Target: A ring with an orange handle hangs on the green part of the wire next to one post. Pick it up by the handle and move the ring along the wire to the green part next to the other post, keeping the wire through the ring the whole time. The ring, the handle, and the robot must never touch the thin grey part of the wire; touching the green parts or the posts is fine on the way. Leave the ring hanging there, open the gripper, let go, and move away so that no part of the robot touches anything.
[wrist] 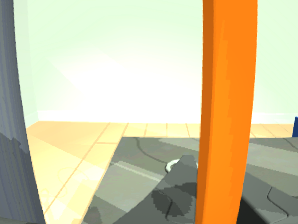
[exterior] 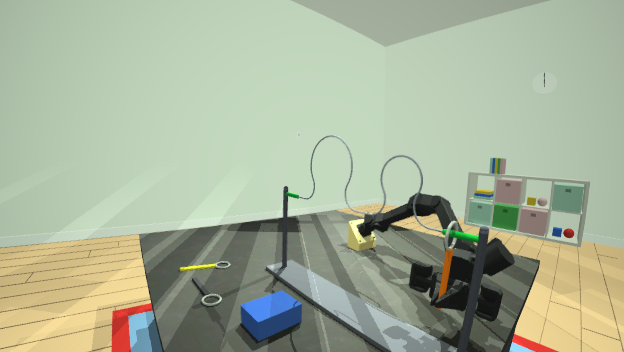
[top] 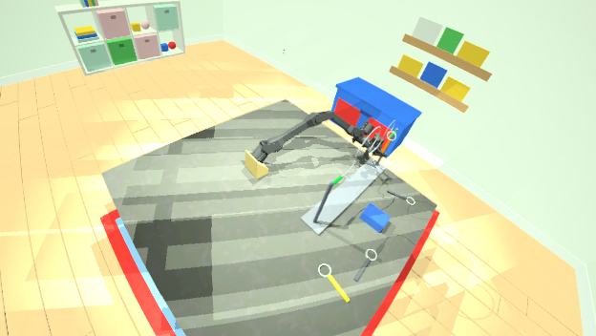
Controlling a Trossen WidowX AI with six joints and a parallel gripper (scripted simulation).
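Right now the clamp rig is 240 mm to the right of my gripper tip, 90 mm above it and 30 mm behind it. The rest, counted from my gripper tip: orange-handled ring (80 mm above, 30 mm behind); then yellow-handled ring (680 mm to the right, 190 mm ahead, 140 mm below).
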